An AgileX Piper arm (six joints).
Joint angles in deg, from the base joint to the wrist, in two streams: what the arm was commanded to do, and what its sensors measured. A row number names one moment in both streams.
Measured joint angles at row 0: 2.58, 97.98, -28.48, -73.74, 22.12, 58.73
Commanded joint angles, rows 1 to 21: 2.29, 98.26, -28.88, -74.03, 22.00, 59.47; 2.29, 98.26, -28.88, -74.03, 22.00, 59.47; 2.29, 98.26, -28.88, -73.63, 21.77, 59.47; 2.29, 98.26, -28.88, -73.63, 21.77, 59.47; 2.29, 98.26, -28.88, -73.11, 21.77, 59.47; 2.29, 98.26, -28.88, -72.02, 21.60, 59.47; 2.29, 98.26, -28.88, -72.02, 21.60, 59.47; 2.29, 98.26, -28.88, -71.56, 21.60, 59.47; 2.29, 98.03, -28.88, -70.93, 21.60, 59.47; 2.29, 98.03, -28.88, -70.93, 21.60, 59.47; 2.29, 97.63, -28.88, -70.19, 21.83, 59.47; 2.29, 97.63, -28.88, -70.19, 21.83, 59.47; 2.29, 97.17, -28.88, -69.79, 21.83, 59.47; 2.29, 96.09, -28.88, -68.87, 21.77, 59.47; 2.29, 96.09, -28.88, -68.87, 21.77, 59.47; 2.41, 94.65, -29.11, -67.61, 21.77, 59.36; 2.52, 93.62, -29.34, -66.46, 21.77, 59.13; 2.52, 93.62, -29.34, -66.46, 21.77, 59.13; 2.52, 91.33, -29.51, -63.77, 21.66, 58.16; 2.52, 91.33, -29.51, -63.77, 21.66, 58.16; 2.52, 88.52, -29.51, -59.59, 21.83, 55.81
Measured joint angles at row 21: 2.58, 91.85, -29.11, -64.46, 21.72, 58.27
